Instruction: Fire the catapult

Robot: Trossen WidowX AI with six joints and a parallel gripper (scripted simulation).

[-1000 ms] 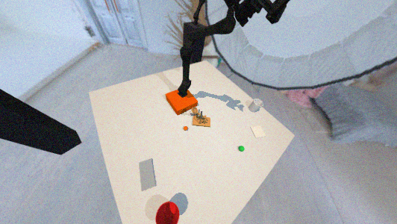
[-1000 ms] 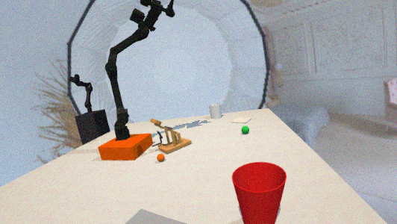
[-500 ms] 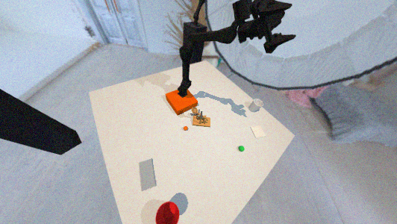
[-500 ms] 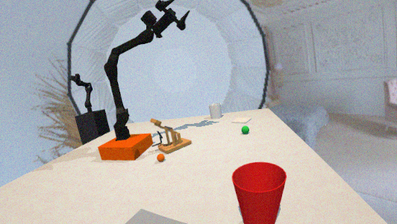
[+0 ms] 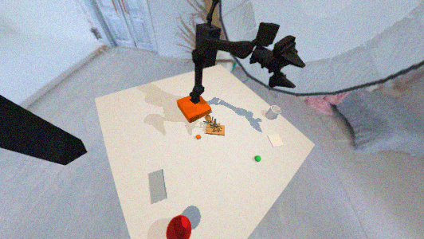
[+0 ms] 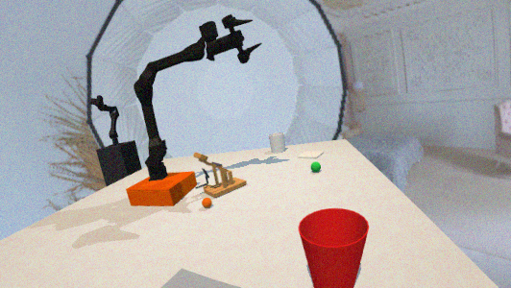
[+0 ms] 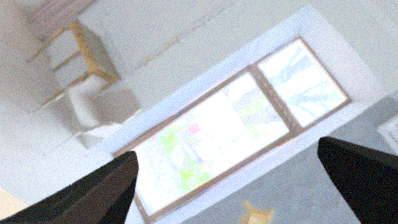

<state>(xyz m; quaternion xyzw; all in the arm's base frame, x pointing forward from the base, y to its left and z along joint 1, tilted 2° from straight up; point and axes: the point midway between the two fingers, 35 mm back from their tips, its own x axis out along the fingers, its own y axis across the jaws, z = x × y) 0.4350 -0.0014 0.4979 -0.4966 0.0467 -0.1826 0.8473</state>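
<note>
The catapult is 48 cm below my gripper tip, 24 cm behind it and 6 cm to the right of it. Also, from my gripper tip: orange ball 54 cm below, 24 cm behind, 18 cm to the right; then green ball 53 cm below, 15 cm ahead, 1 cm to the right; then white flat pad 55 cm below, 24 cm to the left, 19 cm ahead.
</note>
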